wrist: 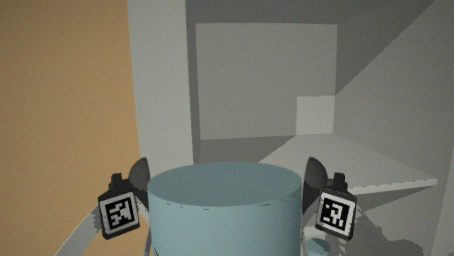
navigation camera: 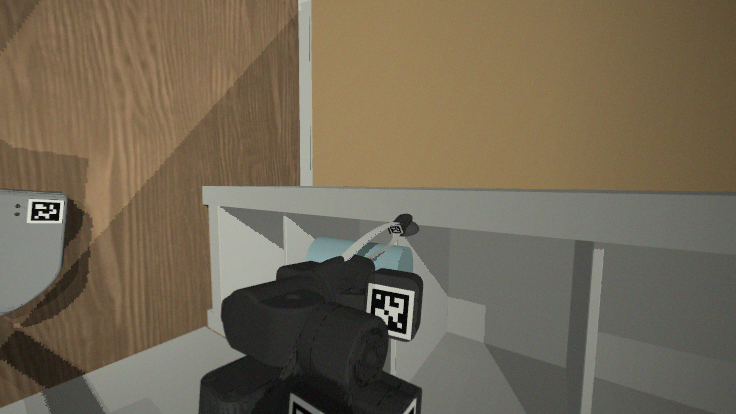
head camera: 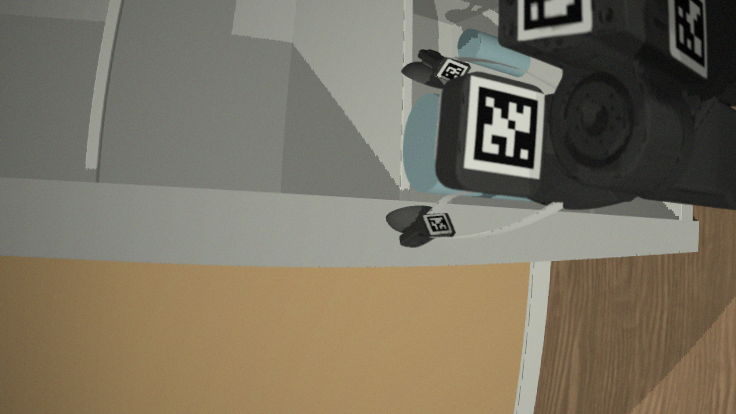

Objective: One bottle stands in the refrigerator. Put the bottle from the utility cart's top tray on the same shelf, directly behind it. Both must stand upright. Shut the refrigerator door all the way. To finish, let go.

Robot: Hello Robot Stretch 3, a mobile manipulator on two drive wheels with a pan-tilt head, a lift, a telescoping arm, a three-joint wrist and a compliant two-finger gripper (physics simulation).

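Frame: origin at the robot's base, x ahead, y left, z up, level; metres.
Seen in the pictures: gripper, fingertip midpoint: (head camera: 407,145).
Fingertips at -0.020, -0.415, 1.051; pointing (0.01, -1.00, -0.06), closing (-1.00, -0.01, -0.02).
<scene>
Pixels of each thing's top centre, then the offset from my fingertips to it, as dx, dy, dz. "spot": a spot on its surface instead. Level surfaces: height alone.
- wide light-blue bottle, middle of its top: (wrist: 224,176) (head camera: 427,140) (navigation camera: 405,274) -0.001, +0.072, +0.032
- refrigerator, surface spot: (head camera: 205,223) spot: +0.091, -0.166, +0.124
- wood floor, its level: dz -1.051
My gripper (head camera: 424,146) (wrist: 227,177) is shut on a wide light-blue bottle (head camera: 419,139) (navigation camera: 329,248) (wrist: 225,227), which it holds upright before the opening of the refrigerator (head camera: 205,223) (navigation camera: 488,205) (wrist: 164,75), near one side wall. One finger overlaps that wall's front edge in the head view. The other light-blue bottle (head camera: 488,51) (wrist: 318,247) stands upright in the refrigerator, lower and to the right of the held one in the wrist view, and farther off. The wrist hides part of the held bottle. How far the held bottle reaches inside cannot be told. The refrigerator is open.
A shelf (wrist: 345,155) (navigation camera: 591,329) lies above the standing bottle's compartment, with another shelf edge (head camera: 102,87) higher up. A tan wall (head camera: 257,334) (navigation camera: 514,92) runs beside the refrigerator. The wood floor (navigation camera: 154,102) and my base (navigation camera: 25,252) show at the left of the navigation view.
</scene>
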